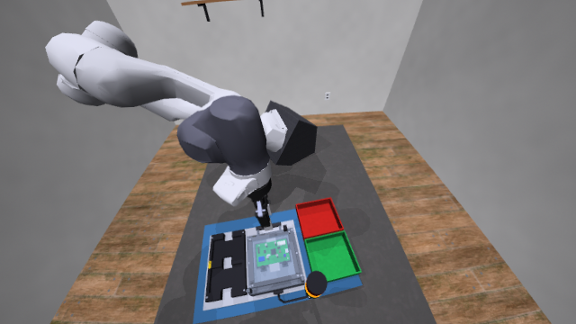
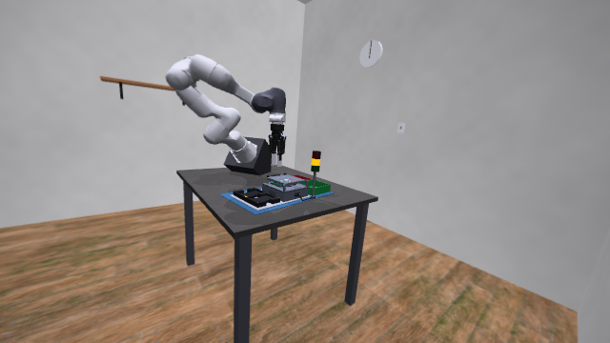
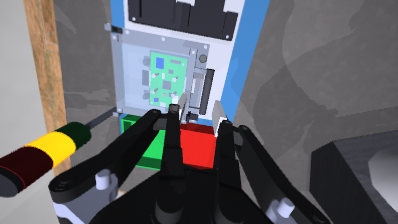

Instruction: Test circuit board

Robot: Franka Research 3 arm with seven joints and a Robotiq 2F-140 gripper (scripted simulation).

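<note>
The latch hook is 2 cm ahead of my hand, 5 cm to the left of it and 9 cm below it. Also, from my hand: green circuit board: 7 cm ahead, 1 cm to the right, 11 cm below; clear lid: 8 cm ahead, 1 cm to the right, 9 cm below; dark plate: 8 cm ahead, 1 cm to the right, 11 cm below.
</note>
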